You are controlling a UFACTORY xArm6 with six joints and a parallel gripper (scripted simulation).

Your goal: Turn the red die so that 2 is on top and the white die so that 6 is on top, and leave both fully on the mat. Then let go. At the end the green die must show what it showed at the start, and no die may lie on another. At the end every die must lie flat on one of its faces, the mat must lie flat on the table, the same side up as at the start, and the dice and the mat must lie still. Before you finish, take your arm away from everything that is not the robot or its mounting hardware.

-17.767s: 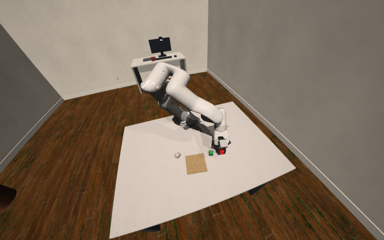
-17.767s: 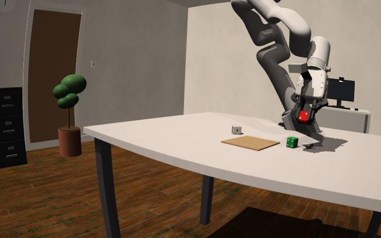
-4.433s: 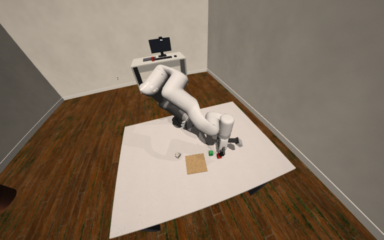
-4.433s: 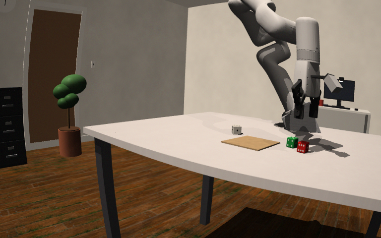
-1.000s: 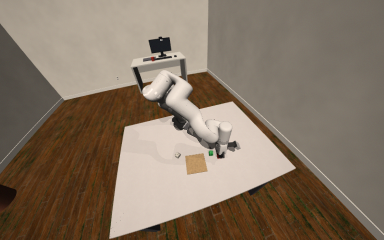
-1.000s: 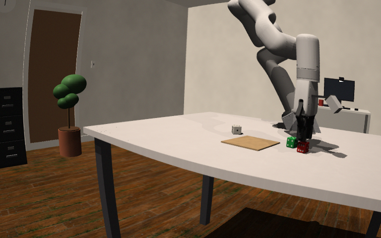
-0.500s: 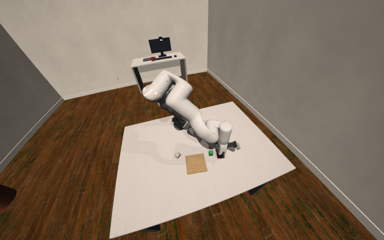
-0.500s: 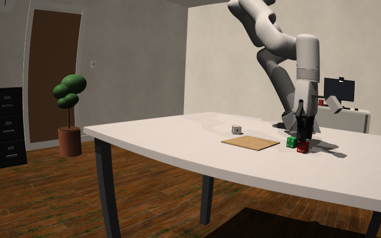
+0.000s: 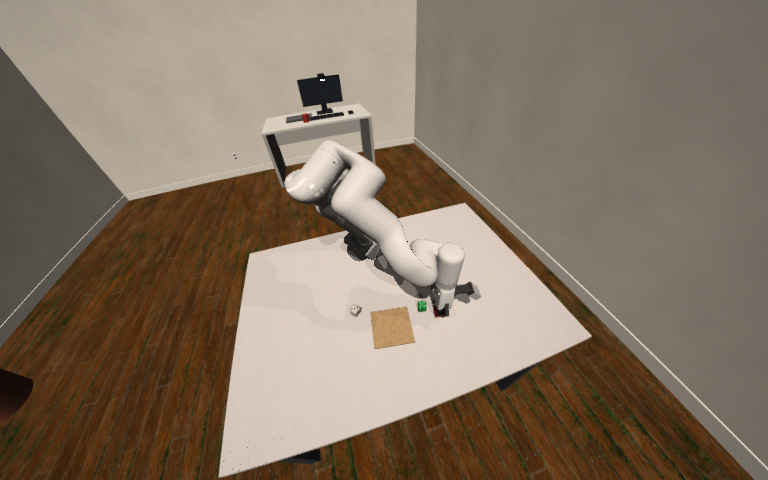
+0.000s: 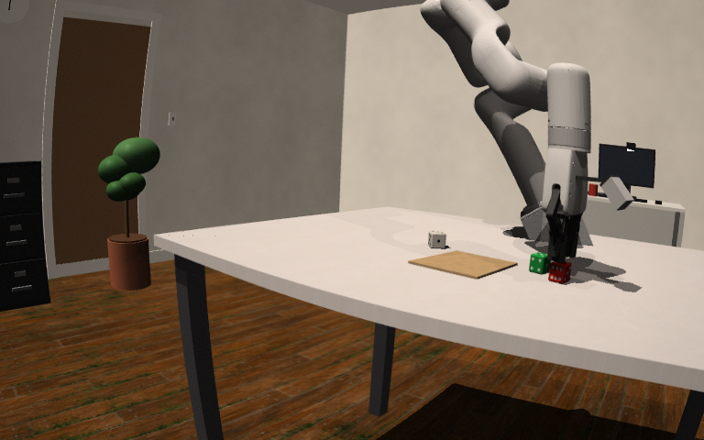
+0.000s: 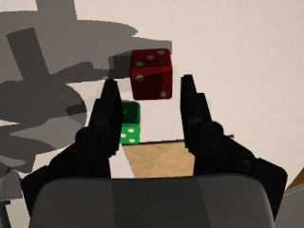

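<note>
Right now my hand is 4 cm above the red die. From my hand the other things lie so: green die 4 cm to the right, 4 cm below, 4 cm behind; white die 28 cm to the right, 13 cm behind, 4 cm below; tan mat 18 cm to the right, 5 cm below, 2 cm behind.
</note>
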